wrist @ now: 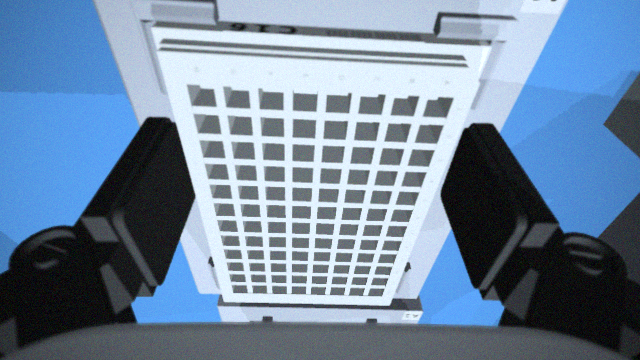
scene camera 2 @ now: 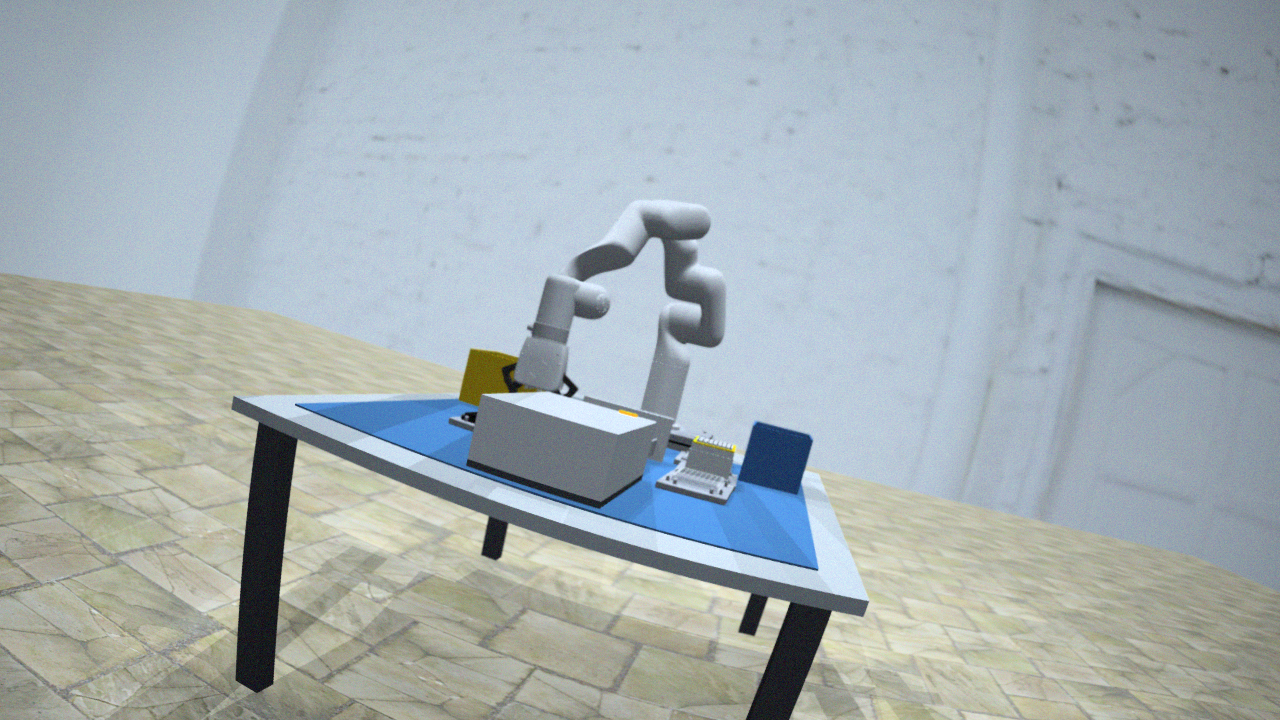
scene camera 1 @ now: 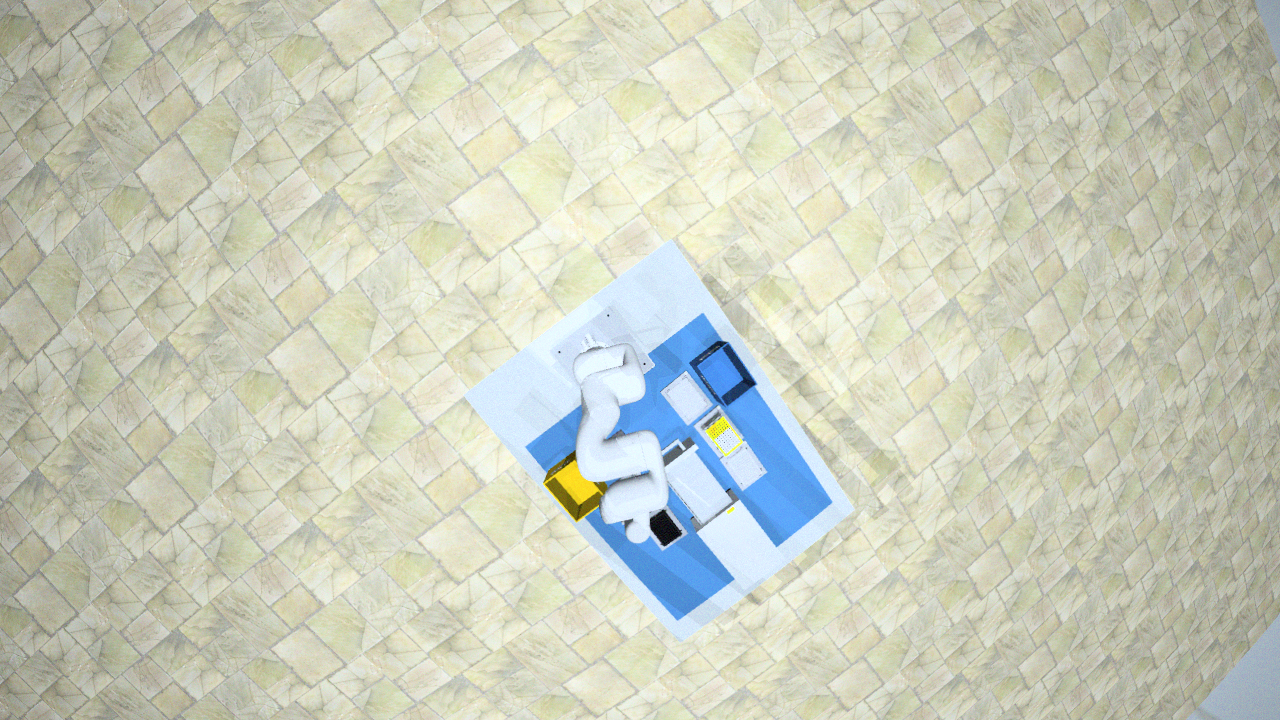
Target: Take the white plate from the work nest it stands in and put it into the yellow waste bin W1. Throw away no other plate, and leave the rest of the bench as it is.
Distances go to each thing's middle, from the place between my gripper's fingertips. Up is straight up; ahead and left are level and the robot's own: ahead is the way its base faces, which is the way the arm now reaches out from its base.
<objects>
Now: hand 200 mm short of the black plate (scene camera 1: 663, 527) and 30 mm to the right of it. From my hand the other things lie so: yellow-and-white rack (scene camera 2: 709, 456) (30 mm behind, 380 mm to the left, 20 mm above).
</objects>
